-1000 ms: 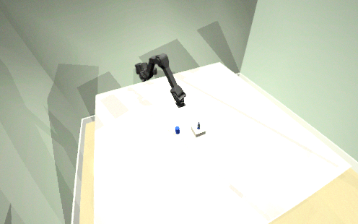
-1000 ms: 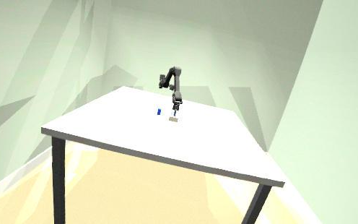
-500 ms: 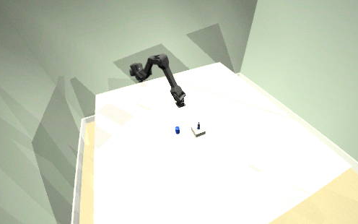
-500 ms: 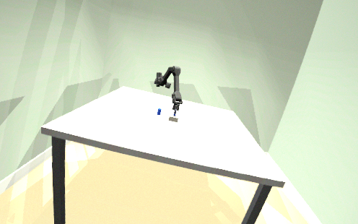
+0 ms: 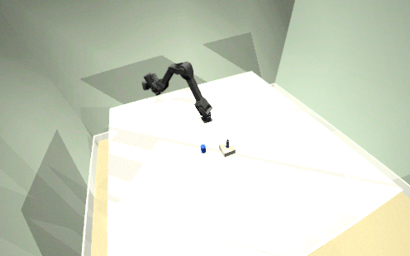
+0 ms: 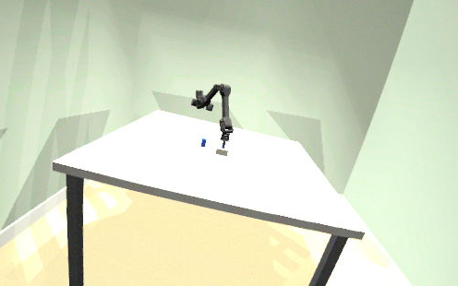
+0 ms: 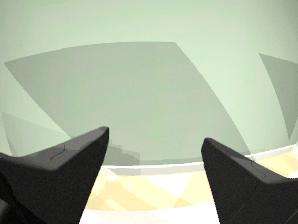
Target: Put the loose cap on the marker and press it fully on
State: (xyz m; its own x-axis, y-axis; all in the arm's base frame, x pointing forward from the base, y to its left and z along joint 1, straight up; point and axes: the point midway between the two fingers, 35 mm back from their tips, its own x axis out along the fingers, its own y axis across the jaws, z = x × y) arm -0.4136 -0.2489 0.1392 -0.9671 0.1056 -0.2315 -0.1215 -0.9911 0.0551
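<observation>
Right now the blue cap is 690 mm ahead of my gripper tip, 120 mm to the left of it and 110 mm below it. Round my gripper tip: pale holder block 740 mm ahead, 250 mm to the left, 110 mm below.
</observation>
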